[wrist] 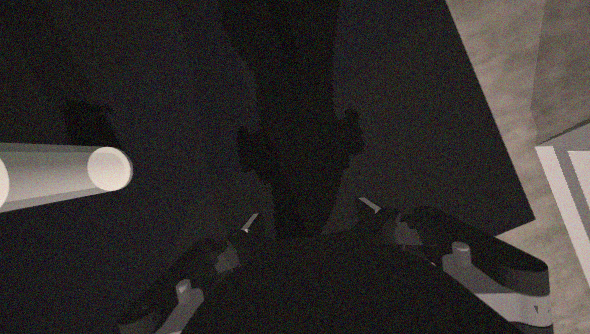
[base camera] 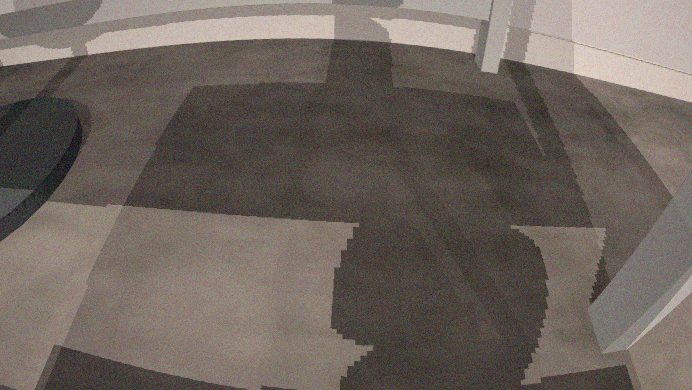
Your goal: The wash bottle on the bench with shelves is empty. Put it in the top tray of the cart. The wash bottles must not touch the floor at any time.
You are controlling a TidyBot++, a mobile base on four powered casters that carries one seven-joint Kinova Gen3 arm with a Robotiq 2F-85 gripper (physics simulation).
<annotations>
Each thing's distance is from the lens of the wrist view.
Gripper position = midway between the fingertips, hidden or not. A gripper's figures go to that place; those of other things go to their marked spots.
my gripper (wrist: 309,216): 0.16 m
bench (wrist: 223,116): 0.25 m
</annotations>
